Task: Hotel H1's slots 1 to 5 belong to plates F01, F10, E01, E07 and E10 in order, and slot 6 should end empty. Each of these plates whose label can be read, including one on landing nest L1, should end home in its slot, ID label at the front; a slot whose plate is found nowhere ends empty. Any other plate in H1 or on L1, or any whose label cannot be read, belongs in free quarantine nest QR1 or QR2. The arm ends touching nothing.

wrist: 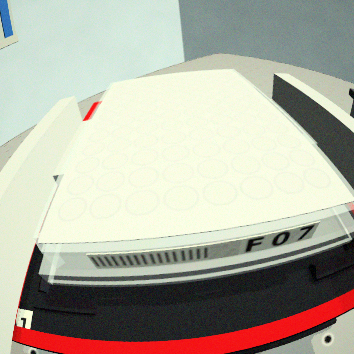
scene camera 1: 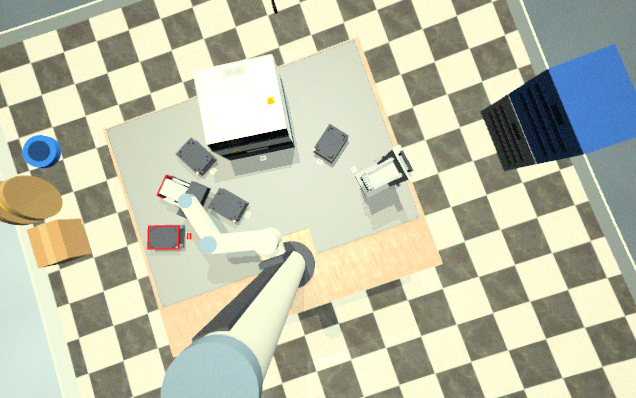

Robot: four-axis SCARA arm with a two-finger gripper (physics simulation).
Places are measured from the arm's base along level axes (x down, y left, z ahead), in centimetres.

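Pixels of known places: gripper, fingertip midpoint: [wrist: 176, 96] [scene camera 1: 169, 188].
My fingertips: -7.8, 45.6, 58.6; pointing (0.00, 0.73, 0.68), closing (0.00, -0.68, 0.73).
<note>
Ahead of a thing's pixels: the offset from my fingertips to its top centre, as dx, dy, dz. "spot": to the spot under its first point. Level surfaces: height alone.
My gripper [scene camera 1: 175, 189] [wrist: 176, 96] is shut on a clear-walled white plate {-0.3, -1.7, -1.6} [scene camera 1: 171, 186] [wrist: 190, 150], with a finger along each long side. Its front label {spot: +0.2, -7.3, -4.7} [wrist: 280, 240] reads F07. The plate is level over a red-rimmed black nest {spot: +0.5, +0.1, +5.8} [scene camera 1: 167, 176] [wrist: 150, 341], within its outline; whether it rests on the nest cannot be told. A small tag {spot: +1.5, -3.5, -10.5} [wrist: 24, 318] on the nest reads 1. A second red-rimmed nest {+1.1, +11.7, -22.5} [scene camera 1: 164, 237] shows no plate. Hotel H1 appears to be the rack at the right [scene camera 1: 400, 164], with a white plate {-18.4, -100.8, -30.7} [scene camera 1: 382, 174] on top; its lower slots and labels are hidden.
Dark nests {spot: +1.5, -17.9, +11.9} [scene camera 1: 196, 156] {spot: +1.6, -26.1, -18.3} [scene camera 1: 229, 205] {spot: +1.6, -86.6, -6.2} [scene camera 1: 331, 144] stand on the grey table top {dx +6.5} [scene camera 1: 280, 200]; their small tags are unreadable, so L1 cannot be told. The near one is close beside the gripper. A large white instrument {-18.1, -52.9, +21.7} [scene camera 1: 242, 105] stands at the back.
</note>
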